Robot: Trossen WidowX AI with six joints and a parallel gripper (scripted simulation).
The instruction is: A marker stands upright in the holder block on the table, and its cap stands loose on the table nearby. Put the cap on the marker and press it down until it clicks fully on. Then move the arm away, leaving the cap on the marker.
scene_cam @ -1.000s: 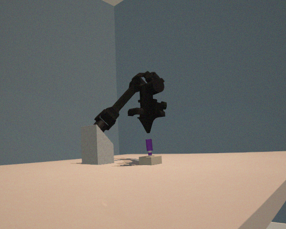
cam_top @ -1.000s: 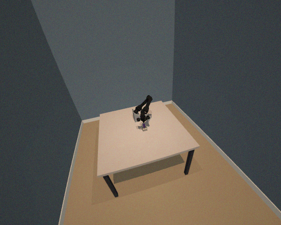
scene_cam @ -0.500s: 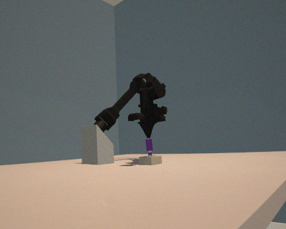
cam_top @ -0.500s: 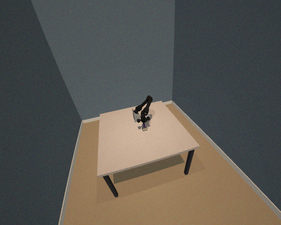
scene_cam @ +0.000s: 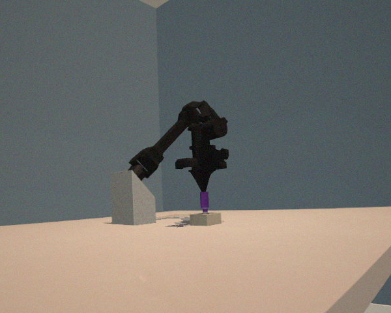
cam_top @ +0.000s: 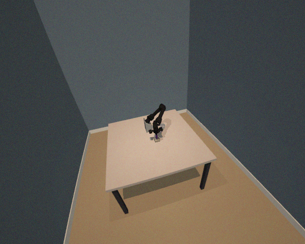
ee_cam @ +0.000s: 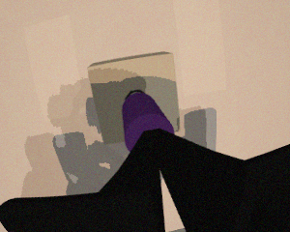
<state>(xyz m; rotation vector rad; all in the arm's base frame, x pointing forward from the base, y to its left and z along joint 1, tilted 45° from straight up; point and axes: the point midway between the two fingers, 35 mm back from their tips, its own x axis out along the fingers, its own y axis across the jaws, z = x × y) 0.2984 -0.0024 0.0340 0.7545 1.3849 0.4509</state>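
Now: gripper tip 20 mm above the purple cap. The rest, counted from my gripper tip: grey holder block 90 mm below.
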